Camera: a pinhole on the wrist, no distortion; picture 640 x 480 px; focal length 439.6 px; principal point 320.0 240.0 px. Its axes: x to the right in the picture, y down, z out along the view. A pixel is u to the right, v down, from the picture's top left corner.
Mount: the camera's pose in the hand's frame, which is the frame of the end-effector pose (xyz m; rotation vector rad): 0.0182 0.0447 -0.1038 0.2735 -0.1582 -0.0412
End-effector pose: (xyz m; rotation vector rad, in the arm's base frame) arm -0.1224 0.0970 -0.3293 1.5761 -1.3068 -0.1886
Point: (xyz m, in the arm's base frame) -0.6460 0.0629 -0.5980
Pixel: 148.3 409.7
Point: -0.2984 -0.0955 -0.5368
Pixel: 361.7 244.7
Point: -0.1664 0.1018 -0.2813
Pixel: 310.6 453.7
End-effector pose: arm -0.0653 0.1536 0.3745 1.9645 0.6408 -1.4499
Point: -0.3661 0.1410 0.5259
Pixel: 89.7 75.5
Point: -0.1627 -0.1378 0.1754
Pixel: 556.5 445.3
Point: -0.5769 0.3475 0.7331
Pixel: outside the picture
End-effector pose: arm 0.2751 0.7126 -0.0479 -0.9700 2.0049 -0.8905
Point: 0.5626 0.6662 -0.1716
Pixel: 315.2 293.1
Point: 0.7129 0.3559 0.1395
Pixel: outside the picture
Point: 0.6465 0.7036 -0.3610
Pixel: 318.4 430.5
